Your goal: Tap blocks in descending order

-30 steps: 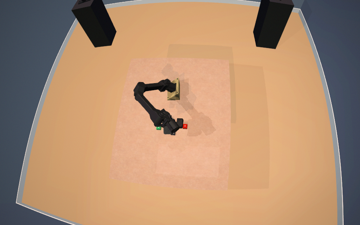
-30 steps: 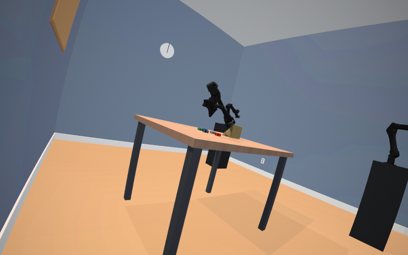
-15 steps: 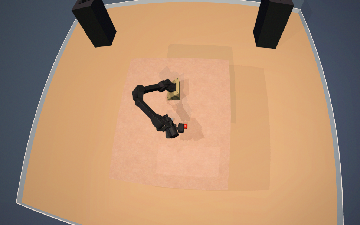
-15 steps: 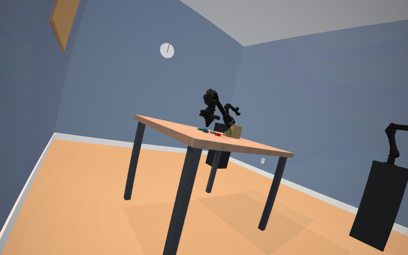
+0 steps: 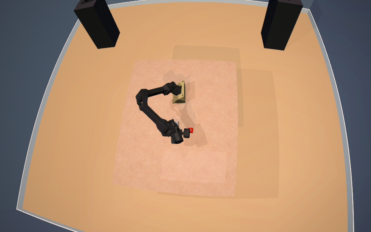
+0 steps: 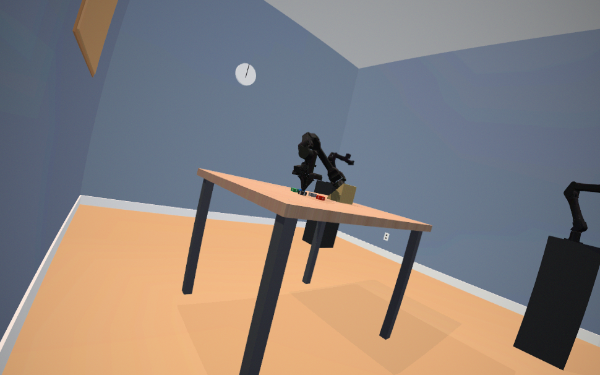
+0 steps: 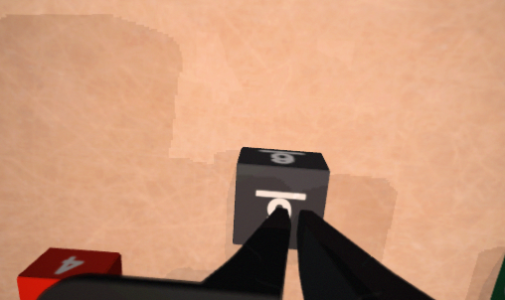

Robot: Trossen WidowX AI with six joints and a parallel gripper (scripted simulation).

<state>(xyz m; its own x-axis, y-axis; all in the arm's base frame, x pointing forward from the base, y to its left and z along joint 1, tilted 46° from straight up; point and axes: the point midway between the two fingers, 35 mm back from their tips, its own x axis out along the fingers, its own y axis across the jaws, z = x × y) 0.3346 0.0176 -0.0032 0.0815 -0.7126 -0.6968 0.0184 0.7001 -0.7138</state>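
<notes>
Right now the black block is 10 mm below my gripper tip. Also, from my gripper tip: grey block: 90 mm behind, 20 mm to the right, 10 mm below; then green block: 30 mm behind, 110 mm to the right, 10 mm below; then red block: 50 mm behind, 90 mm to the left, 10 mm below.
</notes>
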